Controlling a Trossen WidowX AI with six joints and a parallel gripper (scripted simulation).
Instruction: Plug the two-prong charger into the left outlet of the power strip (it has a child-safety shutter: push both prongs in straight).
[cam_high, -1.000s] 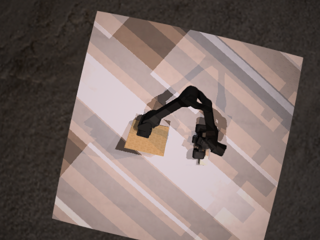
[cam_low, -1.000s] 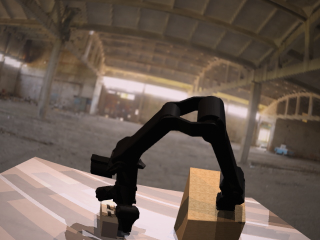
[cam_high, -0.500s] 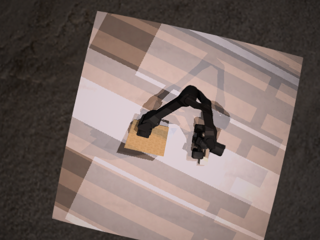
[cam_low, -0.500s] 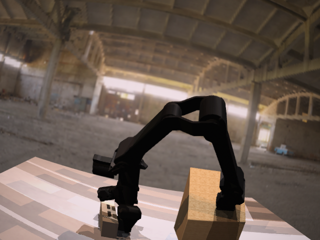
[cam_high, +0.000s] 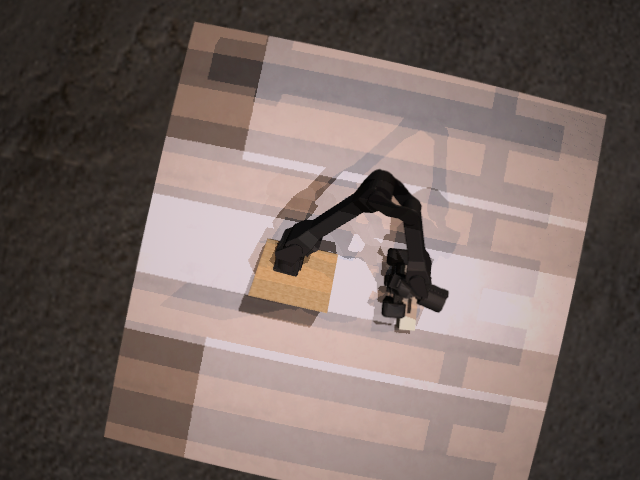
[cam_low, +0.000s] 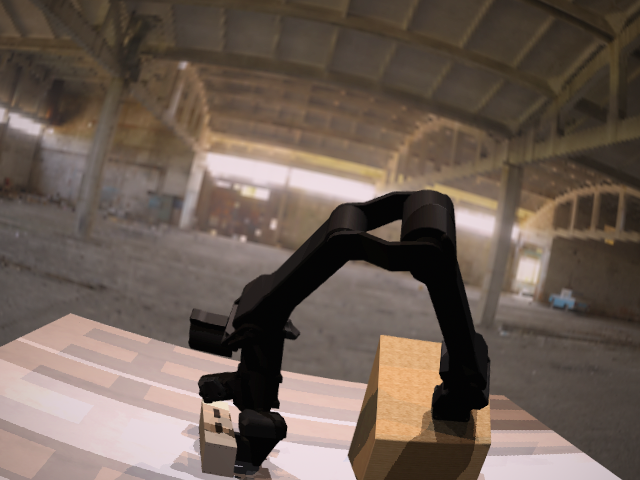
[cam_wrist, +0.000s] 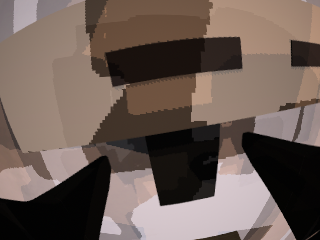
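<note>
My gripper tip is now 30 mm short of the black charger and 10 mm below it.
</note>
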